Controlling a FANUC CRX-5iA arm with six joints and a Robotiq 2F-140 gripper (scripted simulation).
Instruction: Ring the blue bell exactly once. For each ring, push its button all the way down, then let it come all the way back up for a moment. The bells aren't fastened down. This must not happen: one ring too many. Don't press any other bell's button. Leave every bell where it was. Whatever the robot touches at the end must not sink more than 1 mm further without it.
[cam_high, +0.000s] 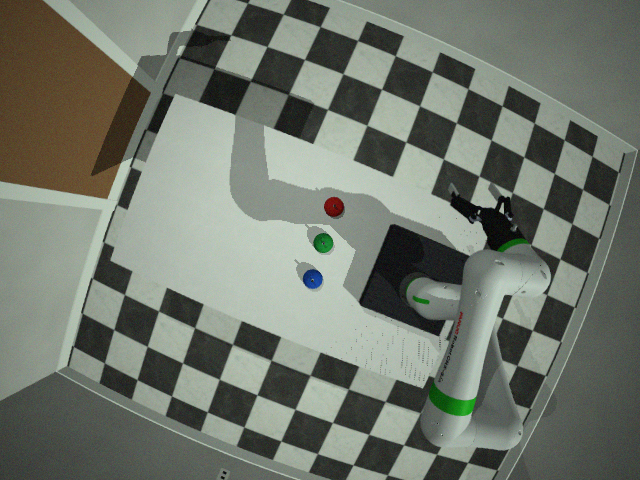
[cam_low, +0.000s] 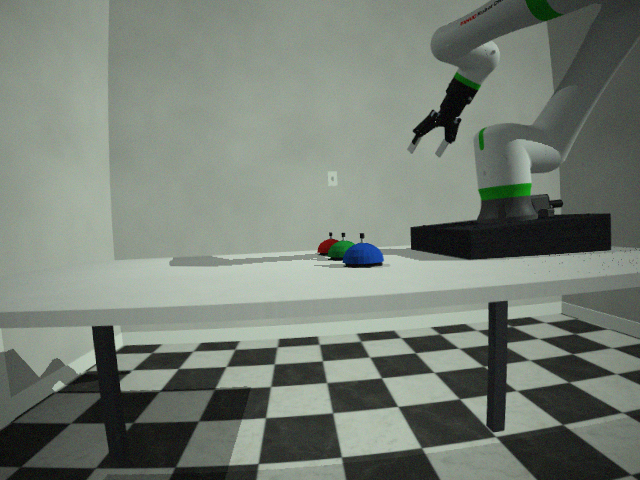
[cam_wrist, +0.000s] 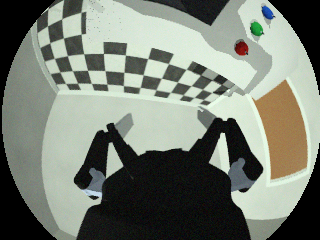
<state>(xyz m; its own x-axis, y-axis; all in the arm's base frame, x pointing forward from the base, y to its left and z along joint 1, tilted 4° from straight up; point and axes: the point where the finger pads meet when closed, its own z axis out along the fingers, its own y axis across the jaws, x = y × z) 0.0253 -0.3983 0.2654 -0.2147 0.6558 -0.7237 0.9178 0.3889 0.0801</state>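
My gripper is now 380 mm short of the blue bell, 500 mm to the right of it and 310 mm above it. Also, from my hand: red bell 400 mm ahead, 180 mm to the left, 310 mm below; then green bell 390 mm ahead, 340 mm to the left, 310 mm below.
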